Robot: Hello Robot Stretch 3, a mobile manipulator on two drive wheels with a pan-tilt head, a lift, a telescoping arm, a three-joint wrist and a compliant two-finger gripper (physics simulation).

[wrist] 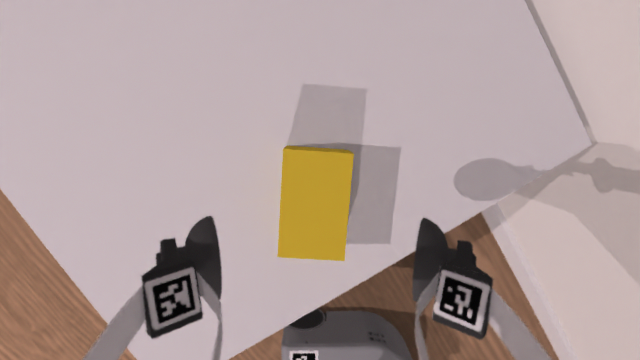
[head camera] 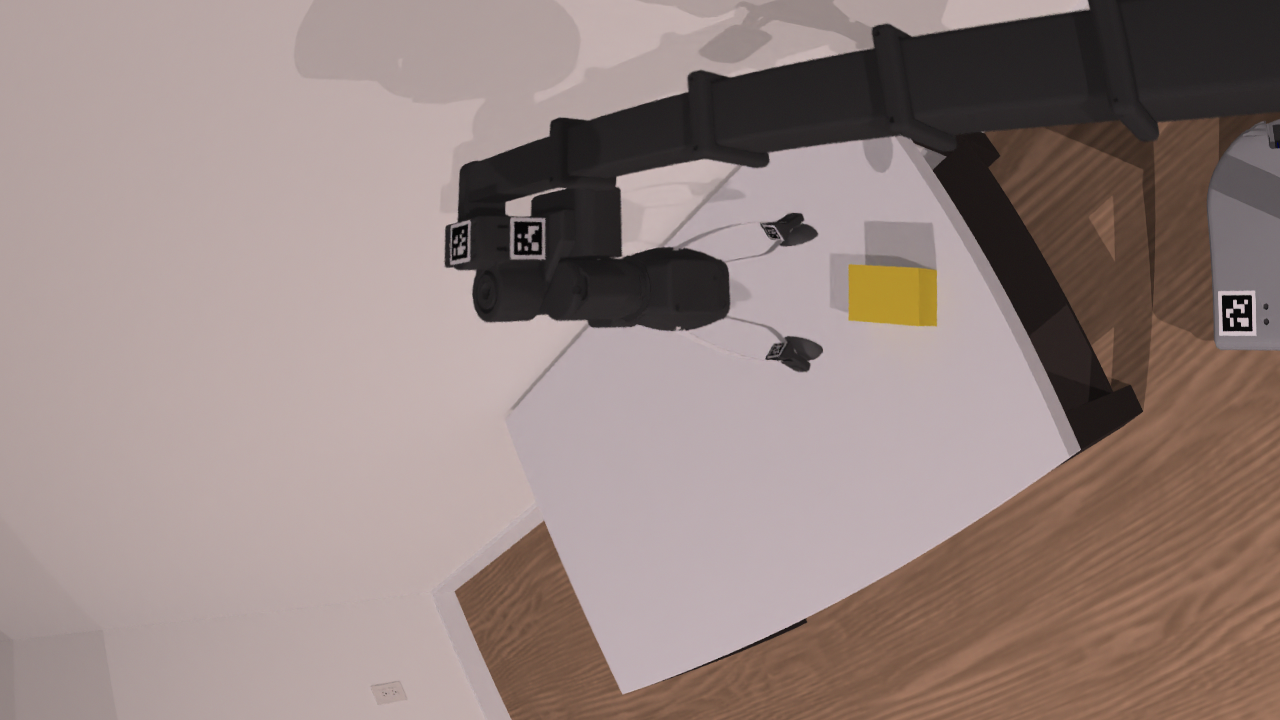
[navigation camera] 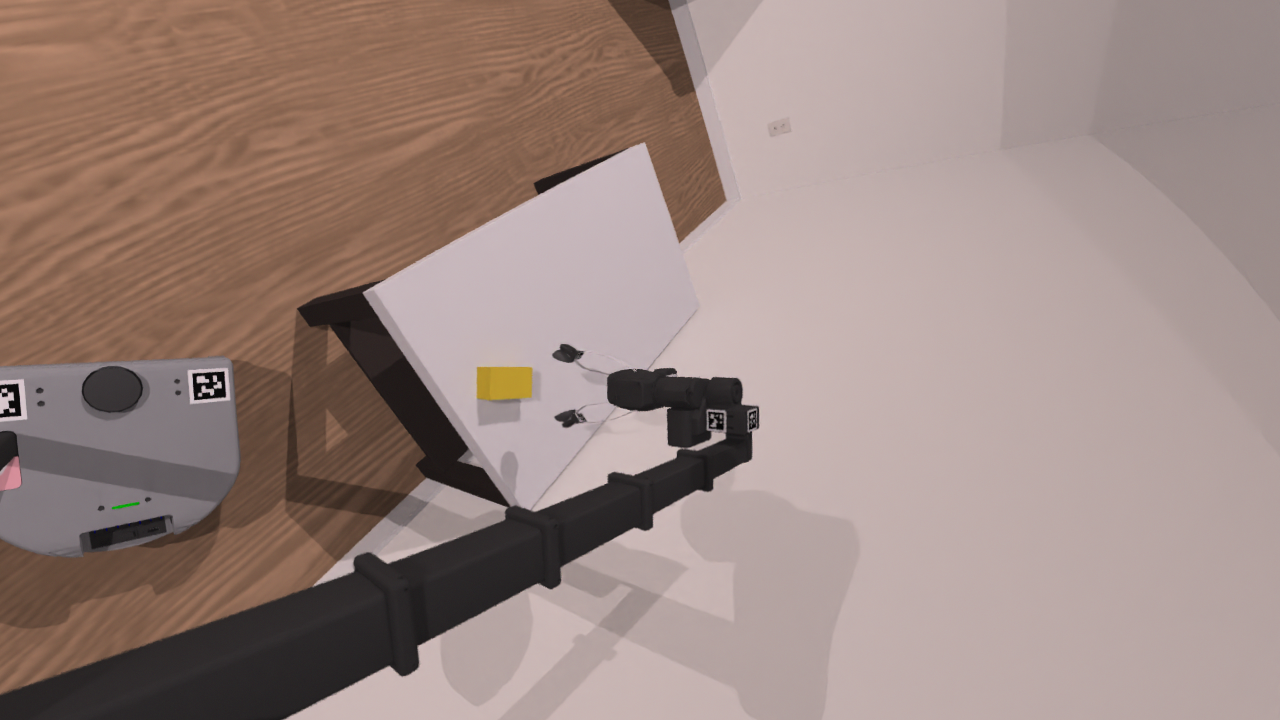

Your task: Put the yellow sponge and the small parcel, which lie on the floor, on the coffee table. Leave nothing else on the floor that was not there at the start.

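Where they show: gripper, between the fingertips: [wrist: 316,244] [head camera: 813,291] [navigation camera: 557,385]; robot's base, origin of its link: [navigation camera: 113,387].
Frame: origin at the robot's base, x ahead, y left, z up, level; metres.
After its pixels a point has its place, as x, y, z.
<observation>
The yellow sponge [head camera: 886,294] {-0.021, -0.555, 0.496} [navigation camera: 507,383] {-0.021, -0.548, 0.495} [wrist: 315,205] {-0.021, -0.560, 0.496} rests on the white top of the coffee table [head camera: 760,510] {0.246, -0.786, 0.450} [navigation camera: 581,259] {0.255, -0.810, 0.450} [wrist: 125,100] {0.166, -0.655, 0.451}, near the edge facing the robot base. My gripper [head camera: 795,291] {-0.021, -0.568, 0.616} [navigation camera: 566,385] {-0.021, -0.568, 0.616} [wrist: 316,244] {-0.021, -0.568, 0.616} is open and empty. It hangs over the tabletop, apart from the sponge; its fingers stand wide to the left and right of the sponge's lower part in the wrist view. The small parcel does not show in the head or wrist view, and I cannot make it out in the navigation view.
The grey robot base [head camera: 1248,250] {-0.085, -0.108, 0.160} [navigation camera: 134,447] {-0.095, -0.020, 0.161} [wrist: 350,332] {-0.105, -0.171, 0.113} stands on the wooden floor [head camera: 1029,626] {0.540, -0.511, 0.001} [navigation camera: 223,179] {0.423, -0.187, 0.001} beside the table's dark legs. The extended arm [head camera: 805,102] {-0.099, -0.288, 0.971} [navigation camera: 474,573] {-0.093, -0.165, 0.973} reaches across one table corner. A pale wall [head camera: 223,358] {0.027, -1.189, 1.058} [navigation camera: 984,402] {-0.074, -1.028, 1.258} runs behind the table.
</observation>
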